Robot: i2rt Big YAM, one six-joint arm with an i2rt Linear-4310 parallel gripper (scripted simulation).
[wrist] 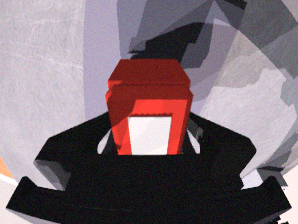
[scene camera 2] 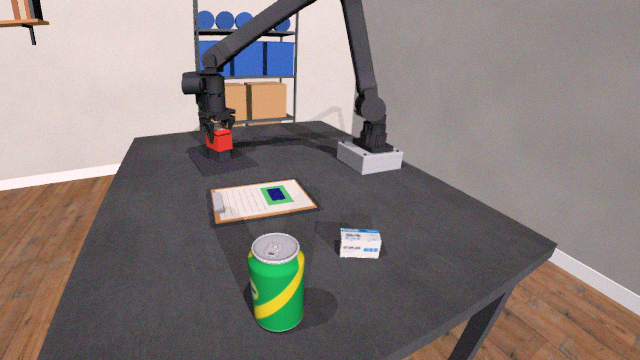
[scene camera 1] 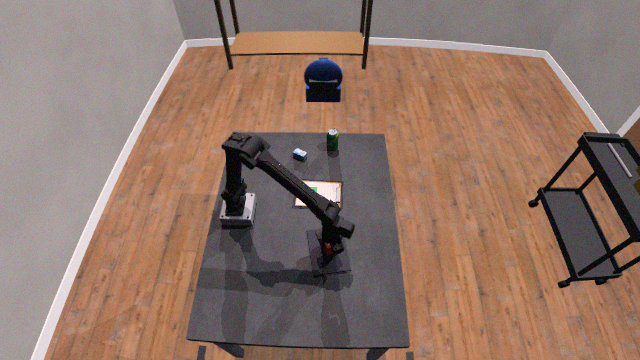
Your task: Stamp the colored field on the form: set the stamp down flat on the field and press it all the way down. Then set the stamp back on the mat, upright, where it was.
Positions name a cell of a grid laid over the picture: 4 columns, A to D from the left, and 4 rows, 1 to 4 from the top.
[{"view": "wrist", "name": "my gripper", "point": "B2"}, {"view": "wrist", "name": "red stamp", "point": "C2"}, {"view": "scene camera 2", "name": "my gripper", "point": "B2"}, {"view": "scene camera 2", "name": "clipboard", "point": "B3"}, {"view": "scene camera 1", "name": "clipboard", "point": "C3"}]
